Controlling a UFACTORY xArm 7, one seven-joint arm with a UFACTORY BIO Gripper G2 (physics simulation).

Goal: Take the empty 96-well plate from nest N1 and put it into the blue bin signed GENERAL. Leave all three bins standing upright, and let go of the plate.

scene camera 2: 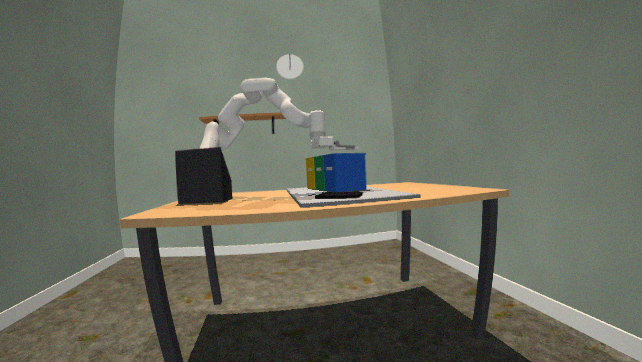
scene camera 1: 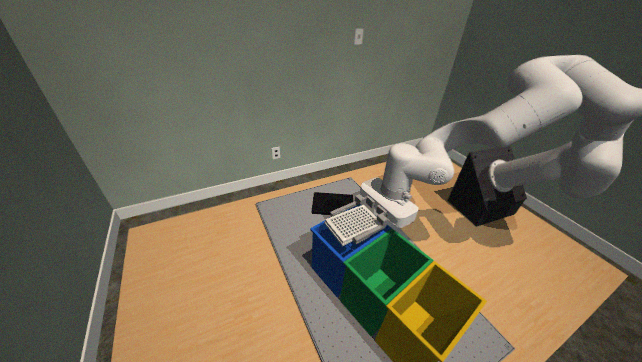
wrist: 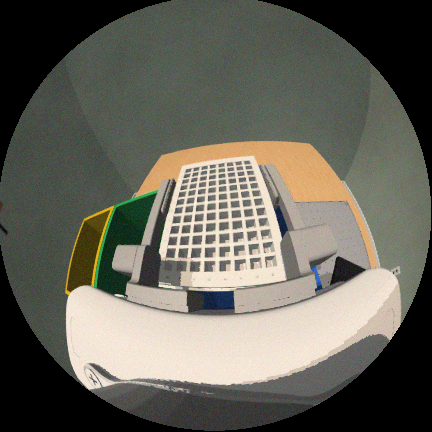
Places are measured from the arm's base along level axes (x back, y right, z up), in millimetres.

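Pixels of known places: hand at its tool point: (scene camera 2: 346, 147) (scene camera 1: 349, 224) (wrist: 217, 190); arm's base at its link origin: (scene camera 2: 203, 166) (scene camera 1: 500, 176).
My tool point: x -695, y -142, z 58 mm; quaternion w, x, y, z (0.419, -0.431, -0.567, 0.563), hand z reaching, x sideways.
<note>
Ahead of a thing's pixels: the offset from my tool point to its top centre. Level surfaces: height alone.
The white 96-well plate @(dx +15, dy +4, dz +5 mm) (scene camera 1: 354, 223) (wrist: 220, 220) is level between the two fingers of my gripper (scene camera 1: 346, 227) (scene camera 2: 352, 147) (wrist: 218, 177), which is shut on its long sides. Plate and fingers are over the mouth of the blue bin @(dx +15, dy +14, dz -32 mm) (scene camera 1: 327, 262) (scene camera 2: 346, 172) (wrist: 219, 300); scene camera 2 shows a small gap between the fingers and the rim. The plate hides much of the bin's inside. The green bin @(dx +65, dy -108, dz -32 mm) (scene camera 1: 365, 305) (scene camera 2: 319, 175) (wrist: 125, 235) and yellow bin @(dx +116, dy -229, dz -32 mm) (scene camera 1: 405, 340) (scene camera 2: 310, 177) (wrist: 90, 245) stand upright beside it in a row. The bin labels are too small to read.
A low black nest @(dx +69, dy +297, dz -197 mm) (scene camera 1: 327, 203) (scene camera 2: 340, 195) (wrist: 347, 270) lies on the grey board @(dz -212 mm) (scene camera 1: 287, 220) (scene camera 2: 395, 194) (wrist: 325, 215) next to the blue bin. The arm's black base block (scene camera 1: 480, 195) (scene camera 2: 200, 175) stands on the wooden table @(dz -225 mm) (scene camera 1: 200, 280) (scene camera 2: 450, 191).
</note>
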